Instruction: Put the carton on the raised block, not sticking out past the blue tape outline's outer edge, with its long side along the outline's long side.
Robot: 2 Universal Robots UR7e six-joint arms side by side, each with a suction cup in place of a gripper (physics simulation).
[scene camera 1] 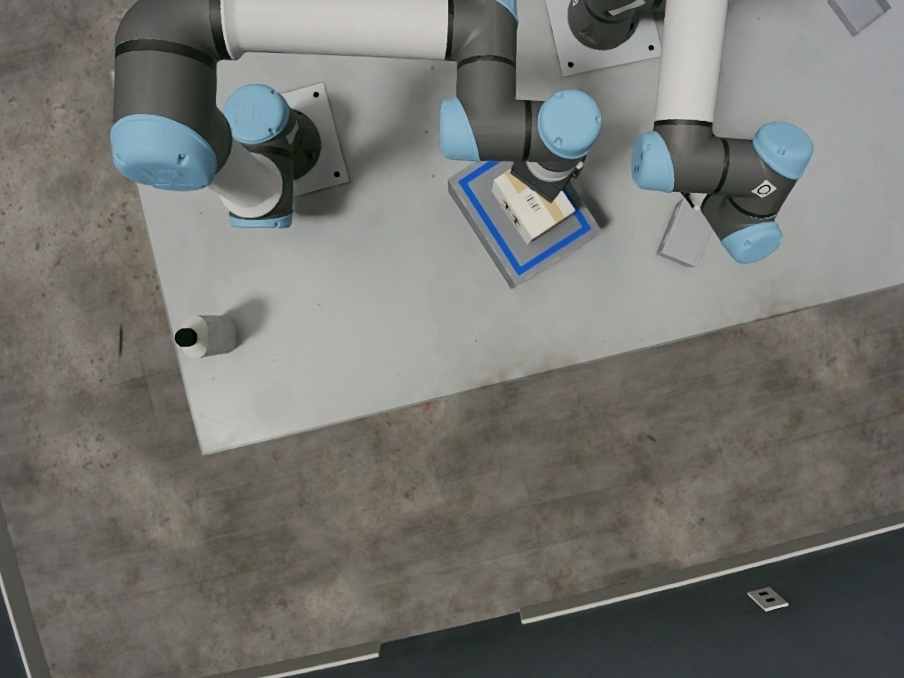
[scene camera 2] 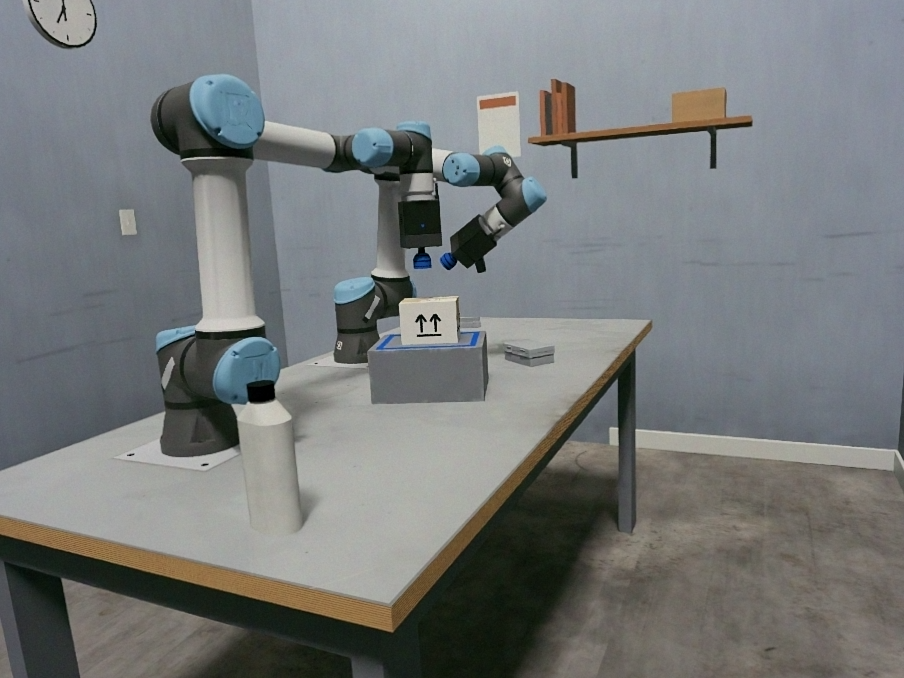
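The cream carton rests upright on the grey raised block. It looks to be inside the blue tape outline, with its longer side about parallel to the outline's long side; the carton's far corner is covered by the right wrist in scene camera 1. My right gripper is open, its blue cup hanging above the carton with a visible gap. My left gripper is open, tilted, holding nothing, up to the right of the right gripper in scene camera 2. Both cups are hidden in scene camera 1.
A white bottle with a black cap stands near the table's end. Flat grey pieces lie to the right of the block. Another grey piece shows at the top right of scene camera 1.
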